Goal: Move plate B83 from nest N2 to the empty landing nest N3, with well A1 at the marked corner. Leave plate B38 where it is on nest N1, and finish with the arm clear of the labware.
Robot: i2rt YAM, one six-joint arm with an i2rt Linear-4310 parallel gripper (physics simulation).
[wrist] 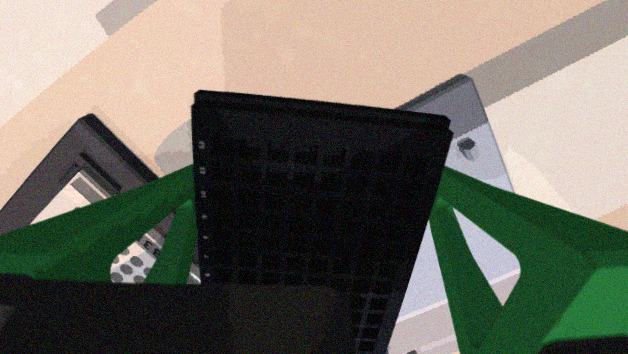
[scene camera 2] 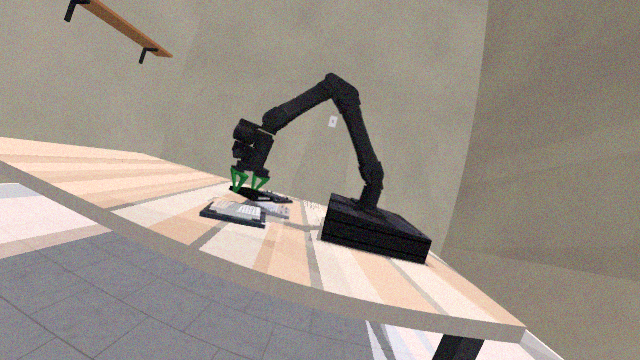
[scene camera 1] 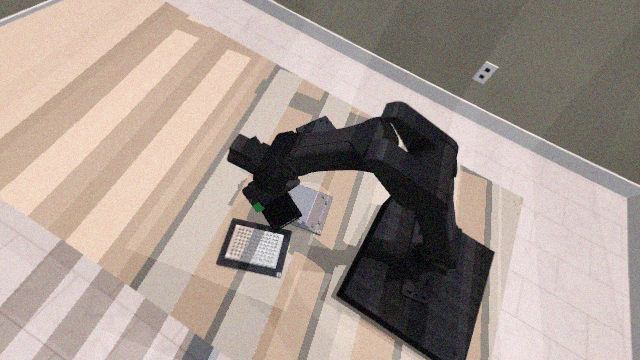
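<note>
My gripper (scene camera 1: 274, 202) (scene camera 2: 246, 190) (wrist: 314, 177) has green fingers, shut on the black plate B83 (scene camera 1: 284, 212) (scene camera 2: 251, 194) (wrist: 320, 210) by its long sides. The plate hangs above the table, between the white plate's nest and the light grey nest N3 (scene camera 1: 319, 214) (scene camera 2: 278, 209) (wrist: 462, 125), partly covering N3 in camera 1. In the wrist view the plate is turned relative to N3. The white plate B38 (scene camera 1: 254, 246) (scene camera 2: 235, 208) (wrist: 131, 267) sits in dark nest N1 (scene camera 1: 224, 256) (scene camera 2: 232, 219) (wrist: 55, 165). Dark nest N2 (scene camera 1: 316, 124) (scene camera 2: 285, 200) is largely hidden. Well A1 is unreadable.
The arm's black base block (scene camera 1: 380, 310) (scene camera 2: 372, 232) stands on the table to the right of the nests. The table's front edge (scene camera 2: 280, 280) runs below them in camera 2. A wooden wall shelf (scene camera 2: 122, 27) is high at the left, away from the arm.
</note>
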